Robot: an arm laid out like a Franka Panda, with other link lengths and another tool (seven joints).
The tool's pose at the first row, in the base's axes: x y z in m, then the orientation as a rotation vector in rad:
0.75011, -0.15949, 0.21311, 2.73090, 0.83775, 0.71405
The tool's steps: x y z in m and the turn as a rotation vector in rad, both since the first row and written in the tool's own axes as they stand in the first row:
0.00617, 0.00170, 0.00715, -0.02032, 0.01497, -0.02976
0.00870, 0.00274, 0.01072, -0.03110, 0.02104, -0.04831
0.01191, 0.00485, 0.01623, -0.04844, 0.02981, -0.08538
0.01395, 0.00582, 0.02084, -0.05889, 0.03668, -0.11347
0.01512, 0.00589, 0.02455, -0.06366, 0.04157, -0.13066
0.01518, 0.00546, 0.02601, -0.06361, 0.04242, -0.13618
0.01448, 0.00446, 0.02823, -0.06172, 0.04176, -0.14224
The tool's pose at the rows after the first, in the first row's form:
0.75896, -0.15769, 0.20988, 2.69263, 0.86768, 0.73390
0.76308, -0.15726, 0.20811, 2.67069, 0.88643, 0.74104
0.76916, -0.15741, 0.20527, 2.63063, 0.92502, 0.74933
0.77341, -0.15725, 0.20239, 2.60219, 0.95540, 0.75513
0.77615, -0.15681, 0.19966, 2.58591, 0.97491, 0.75920
0.77672, -0.15649, 0.19829, 2.58213, 0.98197, 0.75917
0.77685, -0.15616, 0.19578, 2.57978, 0.99050, 0.75656

